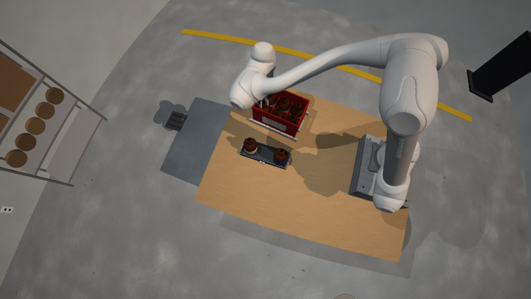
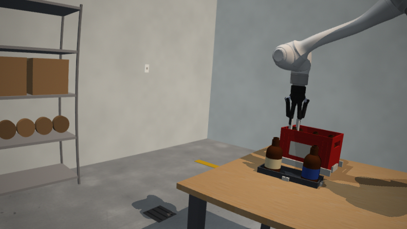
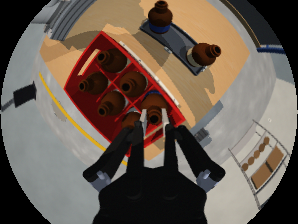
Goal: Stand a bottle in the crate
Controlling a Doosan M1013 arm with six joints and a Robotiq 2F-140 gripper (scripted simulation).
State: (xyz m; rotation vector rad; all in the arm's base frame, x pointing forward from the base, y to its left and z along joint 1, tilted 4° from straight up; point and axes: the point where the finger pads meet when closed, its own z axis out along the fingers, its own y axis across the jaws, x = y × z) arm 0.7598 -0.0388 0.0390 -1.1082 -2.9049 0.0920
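Now: hand 9 cm above the glass bottle. The rest, counted from my hand: dark tray: 22 cm to the left, 18 cm below, 10 cm behind; red crate: 11 cm below, 9 cm behind, 4 cm to the right.
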